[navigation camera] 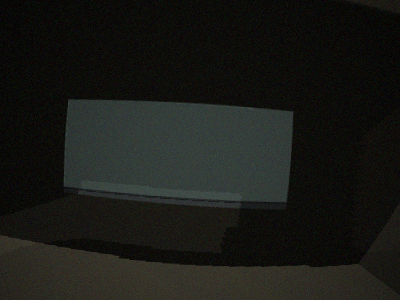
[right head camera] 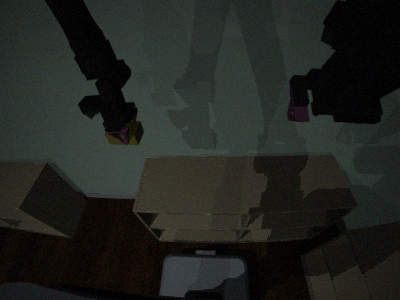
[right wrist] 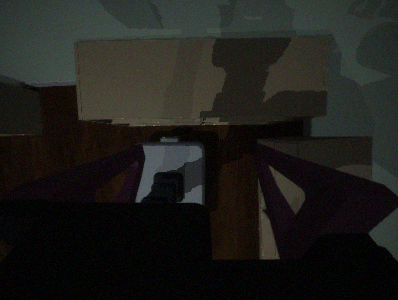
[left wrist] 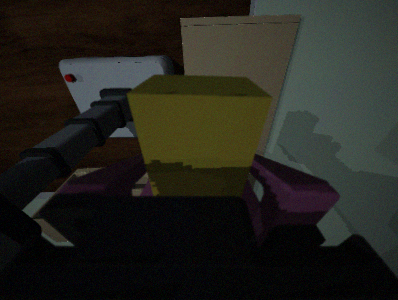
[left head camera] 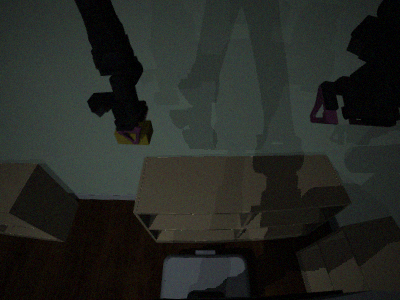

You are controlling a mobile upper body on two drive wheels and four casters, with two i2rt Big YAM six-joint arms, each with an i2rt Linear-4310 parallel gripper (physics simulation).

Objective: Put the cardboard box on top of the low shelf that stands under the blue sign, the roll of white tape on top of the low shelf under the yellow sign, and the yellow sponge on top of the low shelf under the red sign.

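Frame: origin at the left arm's base, x right, y back, z down, level; metres.
Seen in the pictures: left gripper, between the fingertips: (right head camera: 129, 137) (left wrist: 198, 150) (left head camera: 138, 136); right gripper, between the fingertips: (right head camera: 311, 117) (right wrist: 199, 150) (left head camera: 330, 120).
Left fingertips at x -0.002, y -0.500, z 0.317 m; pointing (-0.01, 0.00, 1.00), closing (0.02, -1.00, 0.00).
Note:
A point is followed by its place in that frame.
My left gripper (left head camera: 133, 133) @[x -0.002, y -0.500, z 0.317 m] is shut on the yellow sponge (left head camera: 134, 133), held in the air in front of the wall, up and to the left of a low shelf (left head camera: 238, 188) @[x 0.399, y -0.595, z 0.800 m]. The sponge fills the left wrist view (left wrist: 197, 129) @[x -0.045, y -0.500, z 0.275 m] between the purple fingers, and shows in the right head view (right head camera: 125, 134) @[x 0.023, y -0.449, z 0.257 m]. My right gripper (left head camera: 324, 111) @[x 0.448, y -0.356, z 0.127 m] is open and empty, high at the right; it also shows in the right head view (right head camera: 299, 106) @[x 0.388, y -0.307, z 0.070 m]. The low shelf's flat top lies straight ahead below both grippers (right wrist: 199, 80). No sign, cardboard box or tape roll is in view.
A second low shelf (left head camera: 32, 202) @[x -0.940, y -0.505, z 0.923 m] stands at the left and a third (left head camera: 352, 255) @[x 1.150, y -0.225, z 1.063 m] at the lower right. My white base (left head camera: 205, 274) @[x 0.224, y -0.200, z 1.150 m] is close in front of the middle shelf on the dark wood floor. The navigation view looks into a shelf compartment (navigation camera: 177, 151) @[x 0.158, y -0.846, z 1.203 m].

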